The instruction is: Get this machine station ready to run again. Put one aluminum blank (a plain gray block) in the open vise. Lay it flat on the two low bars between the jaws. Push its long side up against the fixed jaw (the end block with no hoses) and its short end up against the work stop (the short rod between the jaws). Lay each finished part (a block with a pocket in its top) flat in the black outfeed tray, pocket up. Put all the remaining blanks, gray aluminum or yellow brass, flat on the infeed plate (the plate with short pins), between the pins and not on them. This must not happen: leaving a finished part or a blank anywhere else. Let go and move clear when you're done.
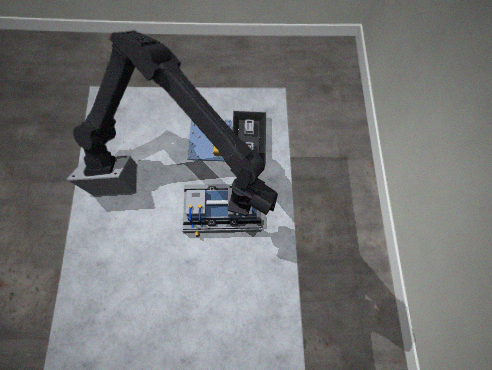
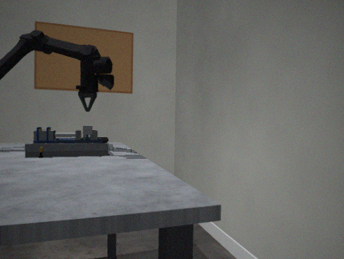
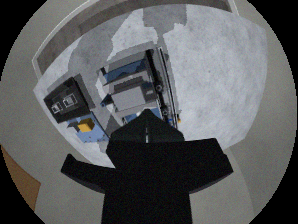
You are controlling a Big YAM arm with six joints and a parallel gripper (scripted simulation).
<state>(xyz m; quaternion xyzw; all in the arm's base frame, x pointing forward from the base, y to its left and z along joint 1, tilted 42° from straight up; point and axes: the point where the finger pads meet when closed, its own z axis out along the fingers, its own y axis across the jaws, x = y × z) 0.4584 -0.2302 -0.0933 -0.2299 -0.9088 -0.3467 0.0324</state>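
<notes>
My hand is 90 mm above the gray block, 40 mm to the right of it and 10 mm short of it. Also, from my hand: yellow brass blank 290 mm to the left, 160 mm below, 40 mm behind; vise 140 mm below, 60 mm behind, 50 mm to the left; blue infeed plate 350 mm to the left, 180 mm below, 70 mm behind.
</notes>
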